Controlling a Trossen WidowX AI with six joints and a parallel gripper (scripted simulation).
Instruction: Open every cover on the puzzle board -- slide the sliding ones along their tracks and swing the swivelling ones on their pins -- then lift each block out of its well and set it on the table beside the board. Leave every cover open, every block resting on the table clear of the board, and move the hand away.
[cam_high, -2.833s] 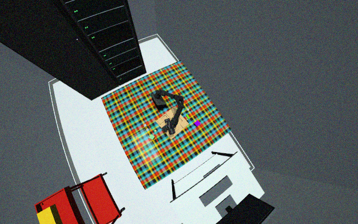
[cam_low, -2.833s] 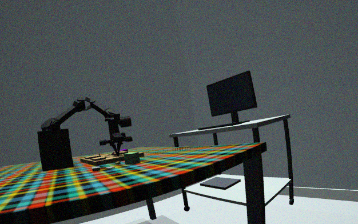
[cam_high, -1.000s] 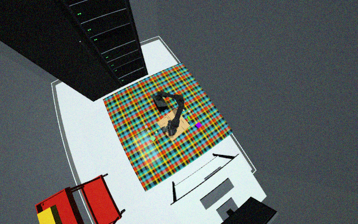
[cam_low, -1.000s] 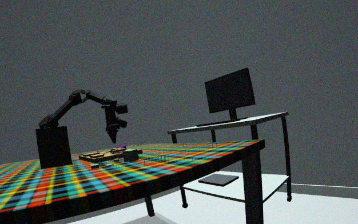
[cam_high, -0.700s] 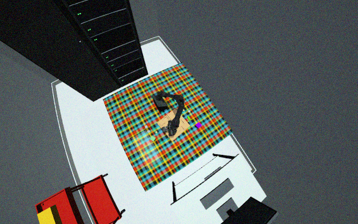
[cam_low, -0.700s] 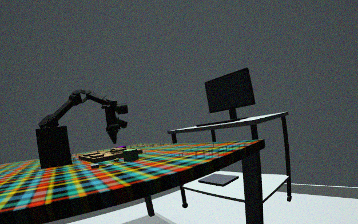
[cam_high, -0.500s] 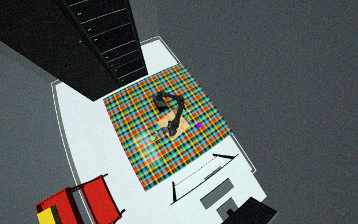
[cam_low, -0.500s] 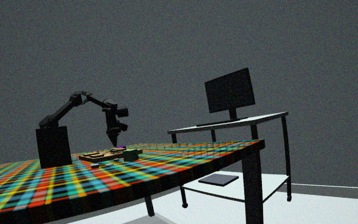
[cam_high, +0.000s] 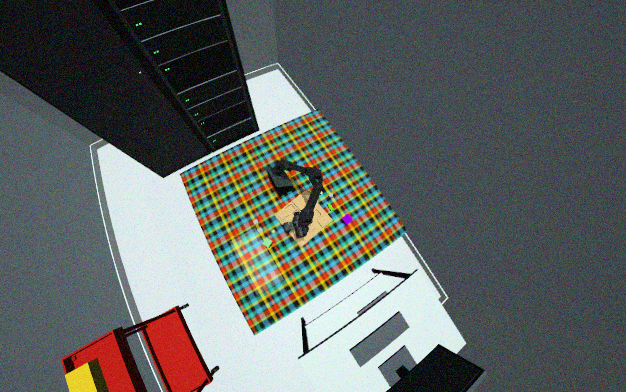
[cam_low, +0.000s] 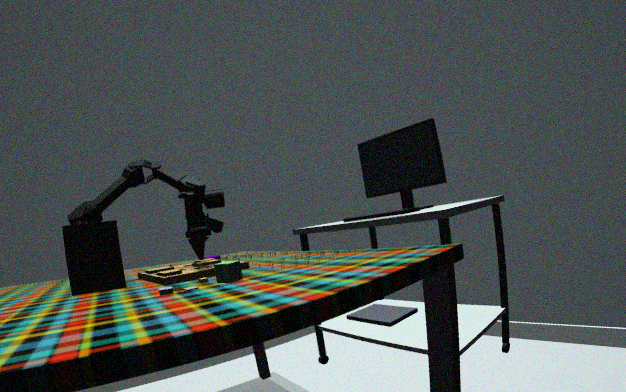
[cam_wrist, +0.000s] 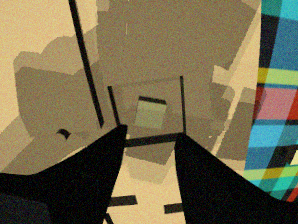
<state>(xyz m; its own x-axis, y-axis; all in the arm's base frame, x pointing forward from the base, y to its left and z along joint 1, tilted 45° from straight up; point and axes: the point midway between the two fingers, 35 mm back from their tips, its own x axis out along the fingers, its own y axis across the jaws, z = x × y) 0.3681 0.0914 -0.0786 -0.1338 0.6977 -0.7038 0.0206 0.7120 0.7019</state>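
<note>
The grey piece lies 140 mm behind my gripper tip, 260 mm to the right of it and 40 mm below it. Round my gripper tip: bright green block: 40 mm behind, 270 mm to the left, 40 mm below; then purple block: 90 mm ahead, 350 mm to the left, 30 mm below; then pale green block: 30 mm ahead, 230 mm to the right, 20 mm below.
</note>
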